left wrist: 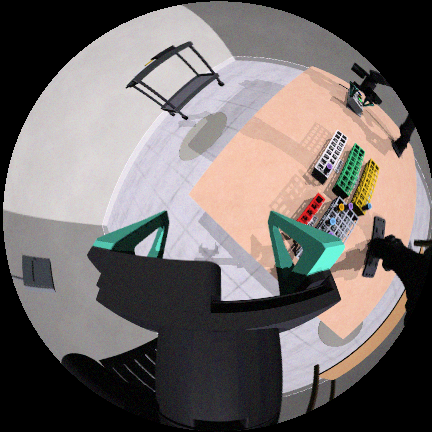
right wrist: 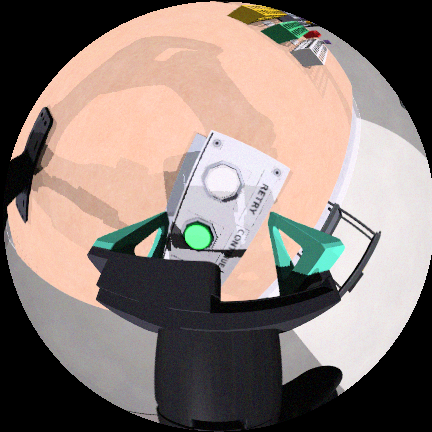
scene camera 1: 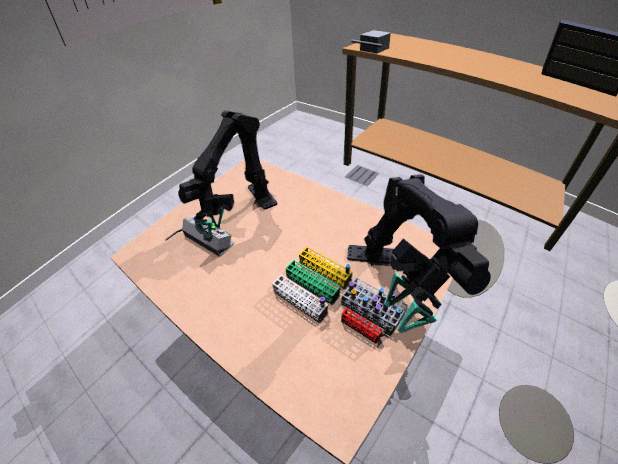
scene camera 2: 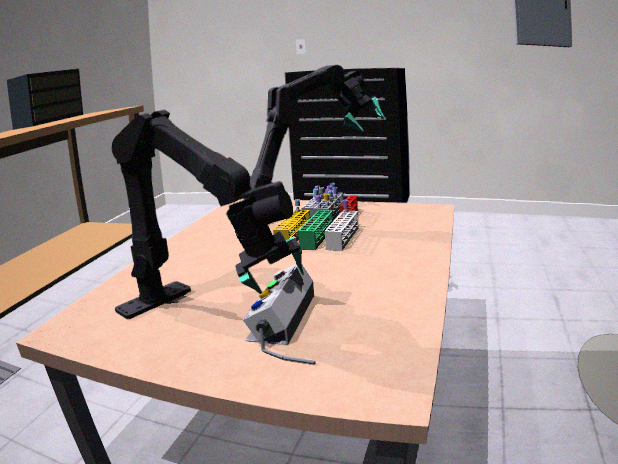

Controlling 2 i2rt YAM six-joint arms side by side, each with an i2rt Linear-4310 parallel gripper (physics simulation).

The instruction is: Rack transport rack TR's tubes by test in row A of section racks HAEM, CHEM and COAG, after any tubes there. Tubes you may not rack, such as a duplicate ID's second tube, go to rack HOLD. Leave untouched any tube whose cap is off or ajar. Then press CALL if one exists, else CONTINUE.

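Frame: origin at the left arm's base, x ahead, y left, z up, level; millimetres.
Where they show: left gripper, fingertip midpoint: [left wrist: 218,215] [scene camera 1: 392,317] [scene camera 2: 373,125]; right gripper, fingertip midpoint: [right wrist: 218,216] [scene camera 1: 213,232]; left arm's base, link origin: [left wrist: 375,247] [scene camera 1: 373,255]; right arm's base, link origin: [scene camera 1: 262,195] [scene camera 2: 153,300].
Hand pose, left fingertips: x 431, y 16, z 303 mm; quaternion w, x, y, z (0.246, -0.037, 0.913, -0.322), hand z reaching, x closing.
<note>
Things, the pixels of their top centre, and the offset from my left fingertips. "*": a spot on its surface instead. Level surfaces: height alone.
- grey button box, top centre: [right wrist: 215,272] [scene camera 2: 278,281] [scene camera 1: 203,225] 431 mm back, 691 mm right, 219 mm down
- white button, top centre: [right wrist: 228,185] 421 mm back, 613 mm right, 228 mm down
- green button, top centre: [right wrist: 201,241] 440 mm back, 660 mm right, 231 mm down
- grey rack, surface spot: [scene camera 1: 366,302] * 169 mm back, 42 mm right, 221 mm down
- white rack, top centre: [scene camera 2: 342,220] [left wrist: 333,149] [scene camera 1: 299,293] 190 mm back, 259 mm right, 246 mm down
- purple-capped tube, top centre: [scene camera 1: 322,299] 158 mm back, 179 mm right, 209 mm down
- yellow rack, top centre: [scene camera 2: 292,219] [left wrist: 369,183] [scene camera 1: 325,262] 329 mm back, 191 mm right, 246 mm down
- blue-capped tube, top centre: [scene camera 1: 348,265] 298 mm back, 110 mm right, 209 mm down
- green rack, top centre: [scene camera 2: 316,220] [left wrist: 353,165] [scene camera 1: 312,277] 262 mm back, 227 mm right, 246 mm down
- small red rack, top centre: [left wrist: 307,215] [scene camera 1: 362,321] [scene camera 2: 348,200] 114 mm back, 50 mm right, 246 mm down
- blue button, top centre: [scene camera 2: 257,301] 482 mm back, 750 mm right, 228 mm down
- yellow button, top centre: [scene camera 2: 265,290] 462 mm back, 705 mm right, 228 mm down
- cable, surface spot: [scene camera 2: 287,357] * 445 mm back, 863 mm right, 296 mm down
- table, surface height: 303 mm down
My right gripper [scene camera 1: 212,226] [scene camera 2: 281,283] [right wrist: 218,216] is open, low over the grey button box [scene camera 2: 295,306] [right wrist: 260,170]. In the right wrist view the white button [right wrist: 223,181] by RETRY and the green button [right wrist: 198,236] by CONTINUE show between the fingers. My left gripper [scene camera 1: 394,318] [scene camera 2: 373,124] [left wrist: 218,215] is open and empty, high beyond the racks. The grey rack [scene camera 1: 367,302] holds several capped tubes. The white rack [scene camera 1: 300,298] has a purple-capped tube [scene camera 1: 322,300], the yellow rack [scene camera 1: 325,266] a blue-capped tube [scene camera 1: 348,268]. No tube shows in the green rack [scene camera 1: 312,281]. Rack labels are unreadable.
A small red rack [scene camera 1: 361,325] [left wrist: 311,209] stands beside the grey rack. A blue button [scene camera 2: 256,304] and a yellow button [scene camera 2: 265,294] are on the box's near end in scene camera 2. A cable [scene camera 2: 287,357] runs from that end over the table [scene camera 2: 200,372].
</note>
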